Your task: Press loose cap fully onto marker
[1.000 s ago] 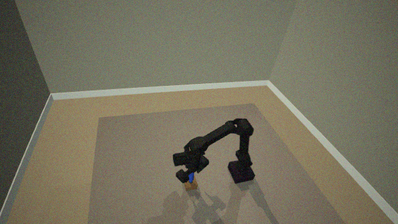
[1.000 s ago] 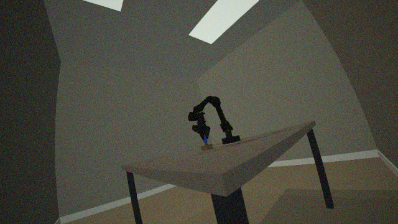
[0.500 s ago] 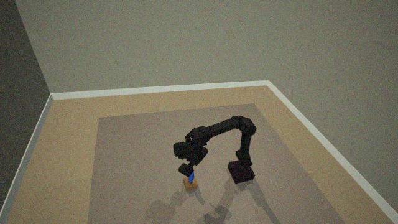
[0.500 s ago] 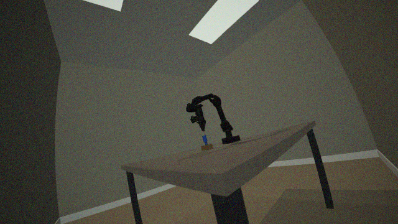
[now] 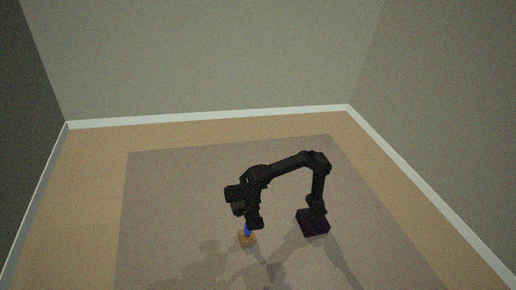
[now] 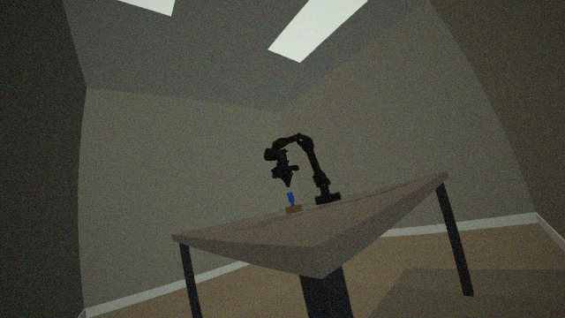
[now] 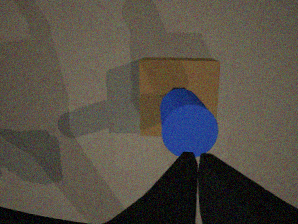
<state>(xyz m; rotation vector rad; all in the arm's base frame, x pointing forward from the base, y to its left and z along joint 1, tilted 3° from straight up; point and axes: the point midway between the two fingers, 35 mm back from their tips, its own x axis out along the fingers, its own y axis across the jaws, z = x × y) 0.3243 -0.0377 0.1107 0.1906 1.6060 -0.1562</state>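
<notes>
Right now the blue cap is 6 cm below my gripper tip. From my gripper tip the other things lie so: holder block (12 cm below).
</notes>
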